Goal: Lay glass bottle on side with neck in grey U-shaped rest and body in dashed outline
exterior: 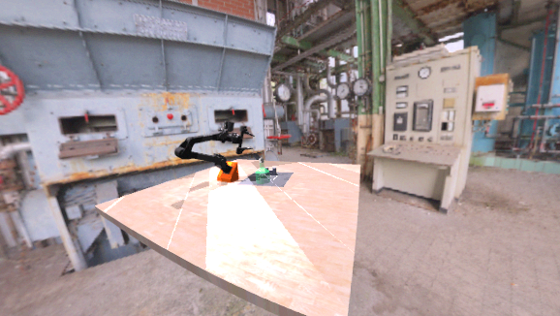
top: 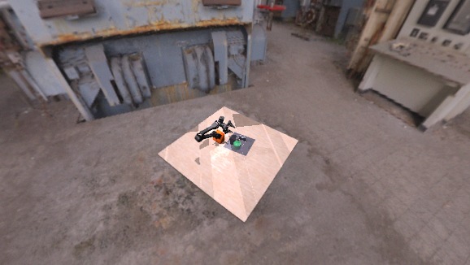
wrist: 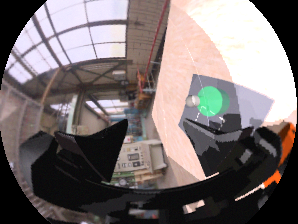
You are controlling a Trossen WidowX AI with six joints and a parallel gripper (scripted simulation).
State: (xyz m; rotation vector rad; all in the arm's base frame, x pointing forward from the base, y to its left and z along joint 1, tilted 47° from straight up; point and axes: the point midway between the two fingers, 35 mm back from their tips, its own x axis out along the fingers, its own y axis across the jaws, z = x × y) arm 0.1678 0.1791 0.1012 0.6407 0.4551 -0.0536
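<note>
The green glass bottle is 5 cm ahead of my gripper tip and 17 cm below it. The rest, counted from my gripper tip: grey mat (3 cm ahead, 8 cm to the left, 26 cm below).
</note>
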